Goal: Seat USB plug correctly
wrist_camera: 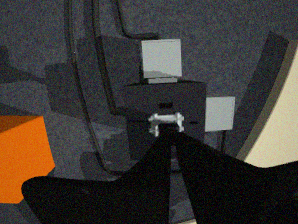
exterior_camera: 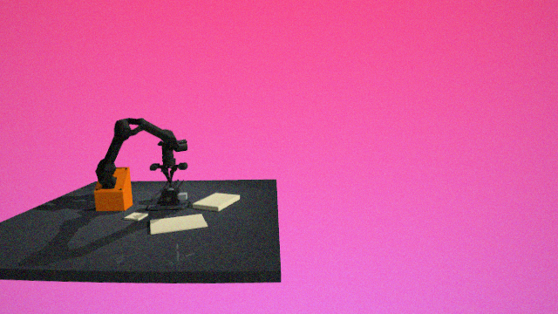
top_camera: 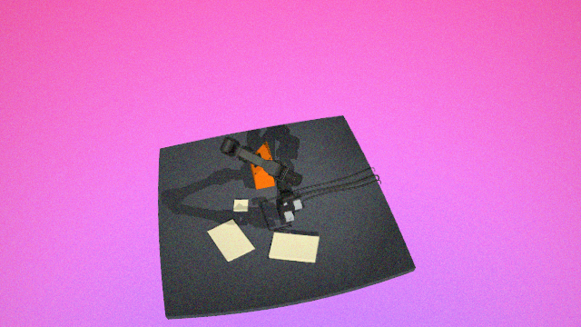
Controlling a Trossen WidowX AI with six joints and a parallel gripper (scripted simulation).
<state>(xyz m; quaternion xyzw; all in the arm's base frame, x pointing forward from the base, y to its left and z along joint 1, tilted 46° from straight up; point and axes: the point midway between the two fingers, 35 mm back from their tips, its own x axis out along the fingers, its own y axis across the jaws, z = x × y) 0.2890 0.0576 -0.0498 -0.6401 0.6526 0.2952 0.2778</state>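
The pale-rimmed socket is 40 mm below my gripper tip. Round my gripper tip: cream tile 110 mm behind, 220 mm to the right, 110 mm below.
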